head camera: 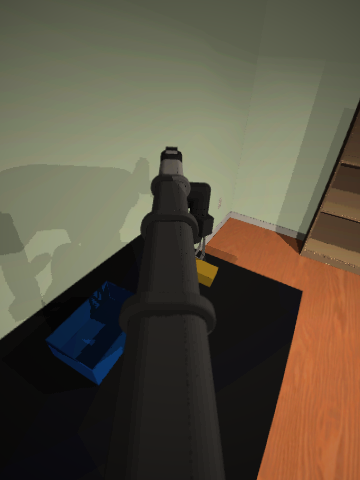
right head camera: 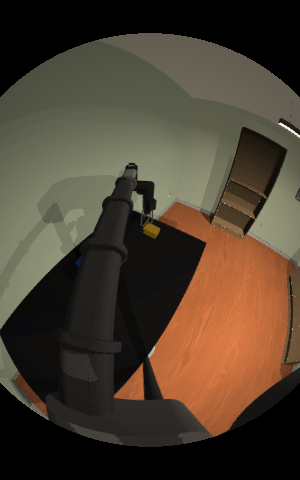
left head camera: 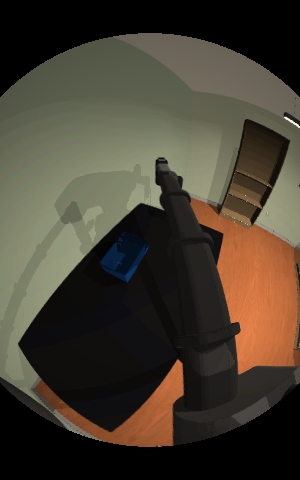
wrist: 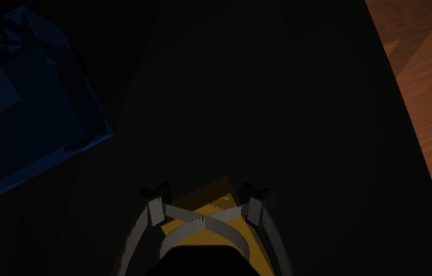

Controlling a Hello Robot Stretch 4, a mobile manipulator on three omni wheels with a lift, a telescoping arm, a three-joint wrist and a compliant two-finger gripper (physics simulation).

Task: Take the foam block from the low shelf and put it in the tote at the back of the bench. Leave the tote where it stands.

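Frame: origin at the robot's base, x up, y ahead, z left, level; millimetres.
Seen in the pictures: gripper, fingertip midpoint: (right head camera: pixel 146 230) (wrist: pixel 206 195).
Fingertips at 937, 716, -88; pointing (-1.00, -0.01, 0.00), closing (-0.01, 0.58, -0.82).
Note:
Pixels of each thing's top centre, then the offset from my fingertips to it, as dx, dy, dz. Level surfaces: height alone.
- yellow foam block, middle of its top: (wrist: pixel 221 257) (head camera: pixel 203 265) (right head camera: pixel 151 226) +51, -22, -31
- black bench, its level: dx -202
- open blue tote, middle of its top: (head camera: pixel 100 318) (left head camera: pixel 123 250) -102, -134, +320
The yellow foam block (head camera: pixel 206 273) (right head camera: pixel 151 231) (wrist: pixel 204 238) is between the fingers of my gripper (head camera: pixel 201 249) (right head camera: pixel 147 223) (wrist: pixel 206 195), which is shut on it. The block sits askew in the fingers and hangs over the far end of the black bench (head camera: pixel 250 340) (left head camera: pixel 75 350) (right head camera: pixel 175 265) (wrist: pixel 300 110). The open blue tote (head camera: pixel 75 364) (left head camera: pixel 116 270) (wrist: pixel 50 161) stands upright on the bench, left of the block and apart from it. The arm hides part of the tote in the head view and most of it in the right head view. The block and gripper are hidden in the left head view.
The long dark arm (head camera: pixel 170 380) (left head camera: pixel 202 295) (right head camera: pixel 92 300) reaches out over the bench. A wall stands close behind the bench and beyond the arm's end. A brown shelf unit (head camera: pixel 330 259) (left head camera: pixel 234 220) (right head camera: pixel 227 230) stands on the wooden floor to the right.

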